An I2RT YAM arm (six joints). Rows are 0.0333 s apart.
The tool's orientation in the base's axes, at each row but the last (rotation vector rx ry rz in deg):
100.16 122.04 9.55
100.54 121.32 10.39
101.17 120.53 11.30
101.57 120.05 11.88
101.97 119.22 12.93
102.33 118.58 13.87
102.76 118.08 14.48
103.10 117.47 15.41
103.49 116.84 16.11
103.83 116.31 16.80
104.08 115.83 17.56
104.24 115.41 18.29
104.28 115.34 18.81
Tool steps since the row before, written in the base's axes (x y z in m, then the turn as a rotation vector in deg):
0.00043 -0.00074 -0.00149 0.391 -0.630 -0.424
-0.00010 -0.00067 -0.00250 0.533 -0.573 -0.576
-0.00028 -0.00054 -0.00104 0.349 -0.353 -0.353
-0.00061 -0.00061 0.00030 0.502 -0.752 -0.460
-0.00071 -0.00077 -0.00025 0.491 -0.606 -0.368
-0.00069 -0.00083 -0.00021 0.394 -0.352 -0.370
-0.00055 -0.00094 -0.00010 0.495 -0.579 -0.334
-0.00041 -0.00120 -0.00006 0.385 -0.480 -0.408
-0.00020 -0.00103 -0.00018 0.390 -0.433 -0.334
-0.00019 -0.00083 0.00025 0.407 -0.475 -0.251
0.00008 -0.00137 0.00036 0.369 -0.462 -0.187
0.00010 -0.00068 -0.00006 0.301 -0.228 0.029
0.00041 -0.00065 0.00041 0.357 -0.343 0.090
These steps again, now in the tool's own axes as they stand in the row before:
-0.00046 -0.00025 0.00164 -0.578 0.083 0.623
-0.00011 -0.00108 0.00235 -0.512 0.174 0.807
-0.00028 -0.00073 0.00092 -0.318 0.127 0.503
-0.00057 -0.00057 -0.00043 -0.705 0.153 0.713
-0.00062 -0.00088 0.00005 -0.579 0.203 0.606
-0.00070 -0.00085 0.00002 -0.320 0.158 0.538
-0.00085 -0.00069 -0.00002 -0.558 0.226 0.573
-0.00113 -0.00058 0.00002 -0.438 0.113 0.583
-0.00097 -0.00040 0.00019 -0.405 0.154 0.514
-0.00084 -0.00018 -0.00022 -0.460 0.198 0.451
-0.00141 0.00005 -0.00015 -0.454 0.192 0.376
-0.00067 -0.00002 0.00017 -0.250 0.253 0.130
-0.00073 0.00046 -0.00012 -0.376 0.316 0.111

